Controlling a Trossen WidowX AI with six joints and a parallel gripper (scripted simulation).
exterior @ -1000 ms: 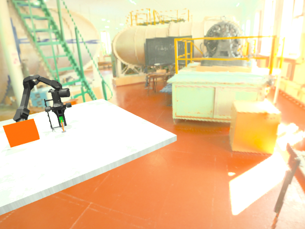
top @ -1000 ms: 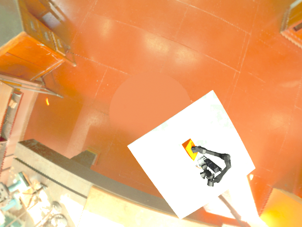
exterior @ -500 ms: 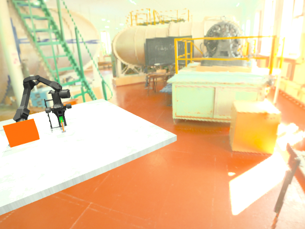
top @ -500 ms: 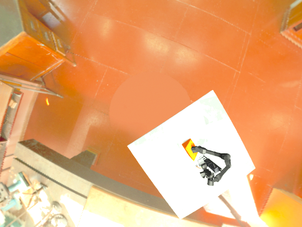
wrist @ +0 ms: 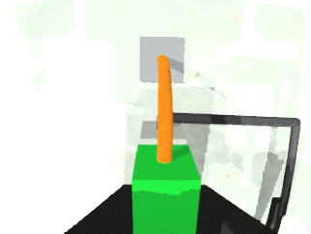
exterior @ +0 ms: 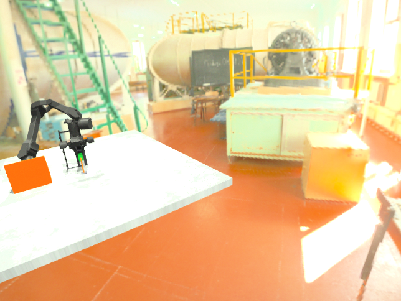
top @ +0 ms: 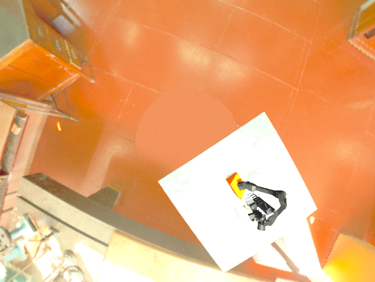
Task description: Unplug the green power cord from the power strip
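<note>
Right now my gripper tip is 30 mm to the right of the green plug. Round my gripper tip: black power strip 10 mm ahead, 100 mm to the left, 30 mm above.
</note>
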